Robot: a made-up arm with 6 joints. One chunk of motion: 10 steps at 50 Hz.
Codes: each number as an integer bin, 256 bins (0 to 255) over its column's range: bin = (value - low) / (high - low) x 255, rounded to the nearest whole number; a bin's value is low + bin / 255 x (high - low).
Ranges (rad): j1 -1.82..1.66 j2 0.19..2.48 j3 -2.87..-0.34 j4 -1.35..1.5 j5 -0.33..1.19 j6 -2..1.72
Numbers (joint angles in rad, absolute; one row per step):
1: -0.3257 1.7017 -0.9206 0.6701 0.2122 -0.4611
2: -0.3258 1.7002 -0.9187 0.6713 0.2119 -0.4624
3: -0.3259 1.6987 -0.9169 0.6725 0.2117 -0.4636
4: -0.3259 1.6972 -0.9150 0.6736 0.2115 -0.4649
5: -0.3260 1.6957 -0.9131 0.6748 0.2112 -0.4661
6: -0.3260 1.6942 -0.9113 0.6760 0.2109 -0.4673
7: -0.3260 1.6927 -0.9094 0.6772 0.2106 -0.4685
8: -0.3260 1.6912 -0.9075 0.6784 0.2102 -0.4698
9: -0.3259 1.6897 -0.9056 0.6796 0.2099 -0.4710
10: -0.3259 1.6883 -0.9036 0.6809 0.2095 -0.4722
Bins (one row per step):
1: 109 168 196 181 91 105
2: 109 168 197 181 91 105
3: 109 168 197 181 91 105
4: 109 168 197 181 91 105
5: 109 168 197 181 91 105
6: 109 167 197 181 91 105
7: 109 167 198 181 91 105
8: 109 167 198 181 91 105
9: 109 167 198 182 91 105
10: 109 167 198 182 91 105

